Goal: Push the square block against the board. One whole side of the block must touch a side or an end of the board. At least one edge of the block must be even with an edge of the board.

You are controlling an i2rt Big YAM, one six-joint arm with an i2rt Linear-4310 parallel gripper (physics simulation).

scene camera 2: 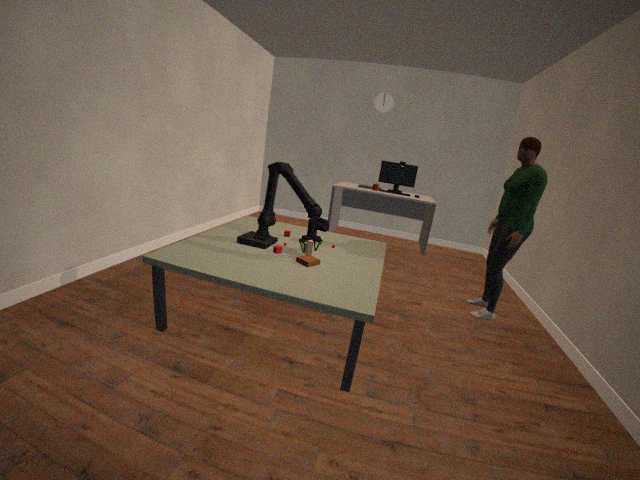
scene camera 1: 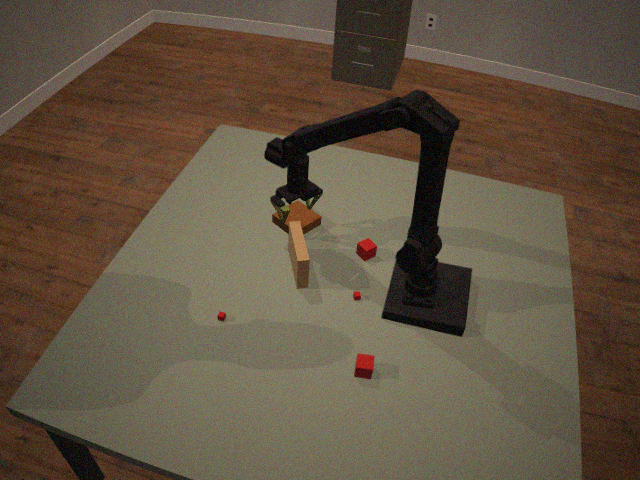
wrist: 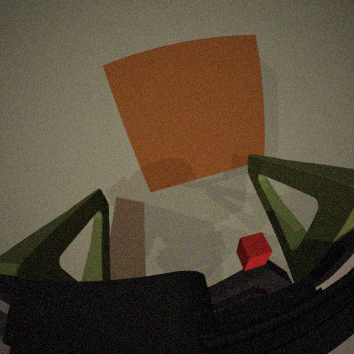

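Where they show: gripper, fingertip midpoint: [scene camera 2: 309, 251] [scene camera 1: 296, 215] [wrist: 176, 179]; arm's base at its link origin: [scene camera 2: 262, 237] [scene camera 1: 419, 289] [wrist: 238, 298].
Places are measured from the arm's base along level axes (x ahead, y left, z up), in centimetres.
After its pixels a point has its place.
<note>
The square block [scene camera 1: 306, 219] @[x 35.2, y -20.7, z -0.6 cm] [scene camera 2: 308, 260] @[x 39.1, y -25.3, z -0.5 cm] [wrist: 195, 110] @[x 38.8, y -21.8, z -0.5 cm] is flat and orange-brown and lies on the table. The board [scene camera 1: 298, 246] @[x 33.3, y -1.0, z 6.8 cm] [scene camera 2: 309, 247] @[x 36.2, y -10.8, z 2.9 cm] [wrist: 128, 237] @[x 36.6, y -10.6, z 1.6 cm] is light tan and narrow and stands upright on a long edge. In the wrist view, a small gap shows between the block's lower left corner and the board's near end, and the block is turned at an angle to the board. My gripper [scene camera 1: 296, 213] @[x 37.9, y -18.1, z 2.5 cm] [scene camera 2: 310, 250] @[x 37.9, y -18.1, z 2.5 cm] [wrist: 176, 179] @[x 37.9, y -18.1, z 2.5 cm] is open and empty, low by the block and the board's end. One fingertip overlaps the block's lower right corner in the wrist view; contact is unclear.
A red cube [scene camera 1: 366, 249] @[x 16.0, y -11.3, z 0.4 cm] [scene camera 2: 278, 249] @[x 17.1, y -15.3, z -0.8 cm] [wrist: 254, 251] @[x 18.0, y -14.2, z -0.4 cm] stands between the board and the arm's base [scene camera 1: 429, 302] @[x -2.7, y 4.8, z 0.9 cm]. Another red cube [scene camera 1: 364, 365] @[x 11.0, y 27.5, z 0.4 cm] [scene camera 2: 287, 233] @[x 11.6, y 24.4, z -0.9 cm] and two tiny red cubes [scene camera 1: 357, 296] @[x 15.9, y 4.4, z -2.2 cm] [scene camera 1: 221, 316] @[x 48.2, y 19.8, z -2.0 cm] are on the table [scene camera 1: 258, 418] @[x 31.7, y 44.5, z -3.6 cm] [scene camera 2: 217, 266] @[x -5.7, y -53.3, z -3.6 cm].
</note>
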